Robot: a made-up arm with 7 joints. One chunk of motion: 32 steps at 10 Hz.
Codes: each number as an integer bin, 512 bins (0 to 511) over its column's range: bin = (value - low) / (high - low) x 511, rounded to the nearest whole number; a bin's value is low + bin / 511 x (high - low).
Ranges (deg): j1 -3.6..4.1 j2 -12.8..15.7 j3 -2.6..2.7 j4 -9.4..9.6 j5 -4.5..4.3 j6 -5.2..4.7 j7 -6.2..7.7
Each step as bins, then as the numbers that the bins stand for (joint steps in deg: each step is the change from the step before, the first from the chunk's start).
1 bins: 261 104 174 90 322 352 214
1 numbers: 0.333 -7.000 -0.795 -6.054 1.045 1.620 -0.379
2 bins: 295 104 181 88 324 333 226
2 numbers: 0.845 -7.000 -0.723 -6.128 1.080 1.251 -0.052
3 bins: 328 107 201 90 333 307 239
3 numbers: 1.342 -6.832 -0.515 -6.054 1.235 0.748 0.301
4 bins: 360 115 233 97 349 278 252
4 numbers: 1.825 -6.386 -0.183 -5.793 1.510 0.186 0.655
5 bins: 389 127 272 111 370 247 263
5 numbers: 2.262 -5.717 0.221 -5.273 1.872 -0.415 0.954
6 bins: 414 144 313 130 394 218 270
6 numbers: 2.638 -4.769 0.646 -4.566 2.285 -0.977 1.144
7 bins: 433 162 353 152 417 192 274
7 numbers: 2.925 -3.765 1.061 -3.748 2.681 -1.480 1.253
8 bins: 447 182 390 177 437 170 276
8 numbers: 3.136 -2.649 1.445 -2.819 3.026 -1.906 1.308
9 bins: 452 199 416 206 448 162 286
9 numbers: 3.211 -1.701 1.715 -1.741 3.215 -2.061 1.580
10 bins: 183 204 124 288 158 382 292
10 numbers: -0.842 -1.422 -1.314 1.308 -1.779 2.201 1.743
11 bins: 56 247 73 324 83 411 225
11 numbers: -2.756 0.976 -1.843 2.647 -3.071 2.763 -0.080
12 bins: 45 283 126 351 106 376 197
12 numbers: -2.922 2.984 -1.293 3.651 -2.675 2.085 -0.841
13 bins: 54 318 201 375 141 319 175
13 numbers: -2.786 4.936 -0.515 4.543 -2.072 0.980 -1.440
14 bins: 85 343 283 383 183 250 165
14 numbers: -2.319 6.330 0.335 4.841 -1.349 -0.357 -1.712
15 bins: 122 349 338 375 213 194 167
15 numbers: -1.762 6.665 0.906 4.543 -0.832 -1.441 -1.657
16 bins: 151 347 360 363 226 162 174
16 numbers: -1.325 6.553 1.134 4.097 -0.608 -2.061 -1.467
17 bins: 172 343 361 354 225 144 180
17 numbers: -1.008 6.330 1.144 3.762 -0.625 -2.410 -1.304
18 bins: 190 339 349 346 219 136 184
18 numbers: -0.737 6.107 1.020 3.465 -0.729 -2.565 -1.195
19 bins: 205 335 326 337 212 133 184
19 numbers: -0.511 5.884 0.781 3.130 -0.849 -2.623 -1.195
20 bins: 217 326 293 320 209 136 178
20 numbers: -0.330 5.382 0.439 2.498 -0.901 -2.565 -1.358
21 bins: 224 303 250 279 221 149 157
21 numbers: -0.225 4.099 -0.007 0.974 -0.694 -2.313 -1.929
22 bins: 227 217 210 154 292 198 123
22 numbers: -0.179 -0.697 -0.422 -3.674 0.529 -1.364 -2.854
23 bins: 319 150 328 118 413 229 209
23 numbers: 1.207 -4.434 0.802 -5.013 2.612 -0.763 -0.515
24 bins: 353 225 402 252 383 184 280
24 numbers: 1.719 -0.251 1.569 -0.030 2.096 -1.635 1.416
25 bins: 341 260 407 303 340 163 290
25 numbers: 1.538 1.701 1.621 1.866 1.355 -2.042 1.688
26 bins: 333 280 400 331 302 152 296
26 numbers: 1.418 2.816 1.549 2.907 0.701 -2.255 1.852
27 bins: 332 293 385 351 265 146 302
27 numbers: 1.403 3.541 1.393 3.651 0.064 -2.371 2.015
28 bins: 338 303 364 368 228 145 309
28 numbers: 1.493 4.099 1.175 4.283 -0.574 -2.391 2.205
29 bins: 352 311 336 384 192 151 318
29 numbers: 1.704 4.545 0.885 4.878 -1.194 -2.275 2.450
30 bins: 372 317 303 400 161 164 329
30 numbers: 2.005 4.880 0.543 5.473 -1.727 -2.023 2.749
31 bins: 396 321 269 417 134 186 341
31 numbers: 2.367 5.103 0.190 6.105 -2.192 -1.596 3.076
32 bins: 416 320 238 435 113 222 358
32 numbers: 2.668 5.047 -0.132 6.774 -2.554 -0.899 3.538
